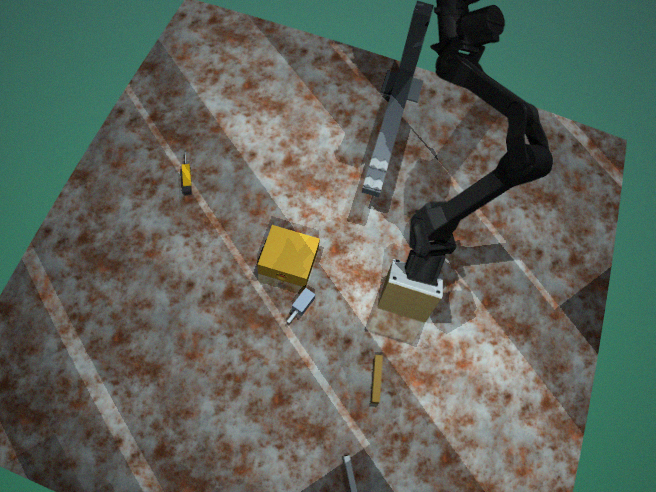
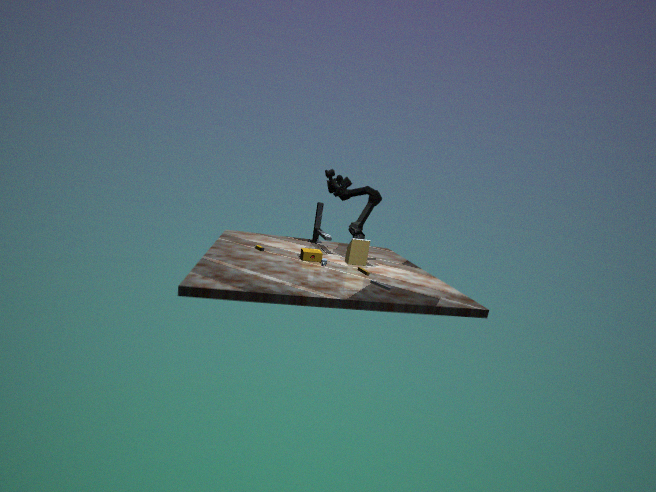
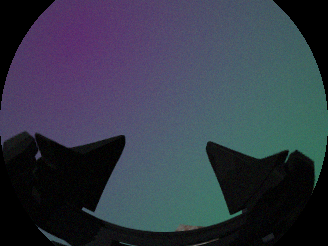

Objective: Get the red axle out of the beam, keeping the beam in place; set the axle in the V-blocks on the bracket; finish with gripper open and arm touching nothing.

Scene:
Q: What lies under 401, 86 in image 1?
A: A dark bracket.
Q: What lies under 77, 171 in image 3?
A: My gripper.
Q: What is my gripper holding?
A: Nothing.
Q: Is my gripper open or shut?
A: Open.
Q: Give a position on a yellow beam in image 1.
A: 288, 253

